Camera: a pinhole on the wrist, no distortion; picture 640 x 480 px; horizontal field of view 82.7 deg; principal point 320.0 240.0 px. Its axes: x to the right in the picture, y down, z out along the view. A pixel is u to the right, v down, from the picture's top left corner.
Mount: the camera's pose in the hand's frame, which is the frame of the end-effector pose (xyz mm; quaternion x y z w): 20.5 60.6 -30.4 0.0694 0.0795 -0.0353 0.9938
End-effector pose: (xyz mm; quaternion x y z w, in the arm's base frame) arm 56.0 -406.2 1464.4 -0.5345 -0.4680 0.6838 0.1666
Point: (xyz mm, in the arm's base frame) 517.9 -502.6 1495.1
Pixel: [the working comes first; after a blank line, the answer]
In the camera's frame: -227.1 20.7 -383.3

behind the camera
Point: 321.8 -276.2 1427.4
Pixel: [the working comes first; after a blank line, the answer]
In the camera's frame: 40.9 -58.8 -256.3

behind the camera
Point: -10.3 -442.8 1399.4
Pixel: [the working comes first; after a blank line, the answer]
In the camera's frame: -2.2 8.5 107.6

312 269
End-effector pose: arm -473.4 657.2 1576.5 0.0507 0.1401 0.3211 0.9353
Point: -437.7 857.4 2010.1
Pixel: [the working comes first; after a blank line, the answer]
In the camera's frame: -53.7 217.1 426.3

274 425
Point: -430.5 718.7 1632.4
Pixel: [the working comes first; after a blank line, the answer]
In the camera's frame: 22.2 -10.9 103.5

398 202
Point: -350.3 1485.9 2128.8
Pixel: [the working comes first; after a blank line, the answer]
In the camera's frame: 315.2 730.4 557.5

outside the picture
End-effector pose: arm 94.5 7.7 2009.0 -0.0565 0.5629 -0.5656 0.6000
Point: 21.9 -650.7 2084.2
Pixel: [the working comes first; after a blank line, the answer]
In the camera's frame: 396.9 -300.5 493.8

612 19
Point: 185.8 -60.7 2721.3
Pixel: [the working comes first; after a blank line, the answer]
In the camera's frame: -456.5 -507.0 394.7

outside the picture
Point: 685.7 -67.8 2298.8
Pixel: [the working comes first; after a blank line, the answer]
In the camera's frame: -403.3 128.0 544.3

51 326
